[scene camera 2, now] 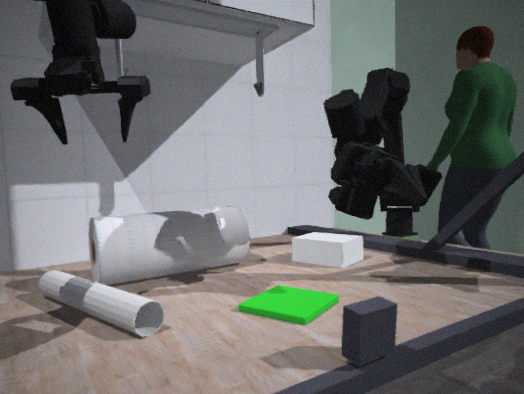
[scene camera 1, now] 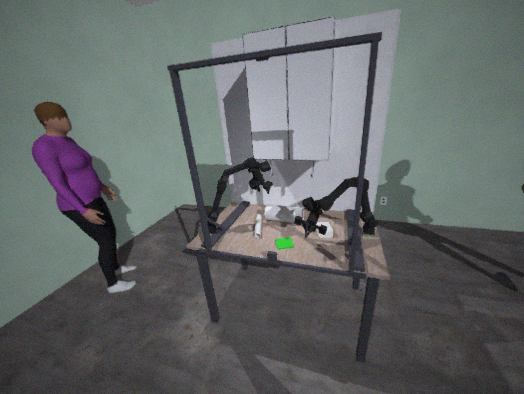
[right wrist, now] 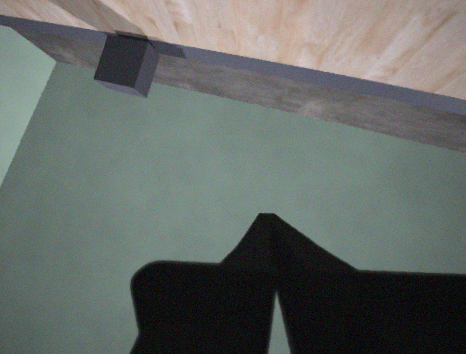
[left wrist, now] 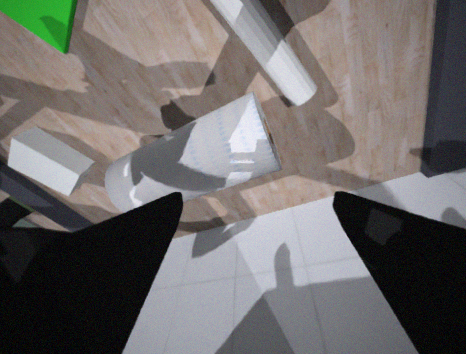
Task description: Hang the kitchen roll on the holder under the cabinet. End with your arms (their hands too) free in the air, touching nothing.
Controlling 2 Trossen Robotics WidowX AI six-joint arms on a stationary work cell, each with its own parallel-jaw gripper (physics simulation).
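Places are measured from the left arm's base along level axes (x down, y back, z left), in centimetres.
Pixels of known places: left gripper, fingertip midpoint: (scene camera 2: 95,143) (scene camera 1: 263,192) (left wrist: 256,199); right gripper, fingertip midpoint: (scene camera 2: 424,201) (scene camera 1: 305,237) (right wrist: 265,220); left arm's base at its link origin: (scene camera 1: 211,231); right arm's base at its link origin: (scene camera 2: 399,234) (scene camera 1: 368,231) (left wrist: 15,208).
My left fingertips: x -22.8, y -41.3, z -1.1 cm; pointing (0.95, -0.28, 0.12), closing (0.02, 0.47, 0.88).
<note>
Ahead of a thing's pixels: the offset from my left fingertips to its top centre. "spot": to the spot under its first point.
The kitchen roll @(dz -4.1, dx +12.6, dy -13.9 cm) (scene camera 1: 274,213) (scene camera 2: 145,247) (left wrist: 215,145) lies on its side on the table near the tiled wall. The holder, two hooked arms (scene camera 2: 259,65) under the cabinet (scene camera 1: 310,90), has no roll on it. My left gripper (scene camera 1: 263,190) (scene camera 2: 95,141) (left wrist: 256,199) is open and empty, in the air above the roll's left end in scene camera 2. My right gripper (scene camera 1: 307,235) (right wrist: 265,220) is shut and empty, above the table in scene camera 1 and apart from the roll; its fingertips are hard to make out in scene camera 2.
A white tube @(dz -5.6, dx +20.6, dy +7.8 cm) (scene camera 1: 258,226) (scene camera 2: 100,302) (left wrist: 280,55) lies in front of the roll. A white box @(dz -31.0, dx +19.7, dy -31.2 cm) (scene camera 2: 325,249) (left wrist: 47,160) and a flat green square @(spot: dz -32.7, dx +23.8, dy -1.3 cm) (scene camera 1: 284,243) (scene camera 2: 290,304) (left wrist: 45,20) are on the table. A dark block @(dz -44.0, dx +19.0, dy +11.3 cm) (scene camera 2: 369,330) (right wrist: 122,60) stands at the front rail.
</note>
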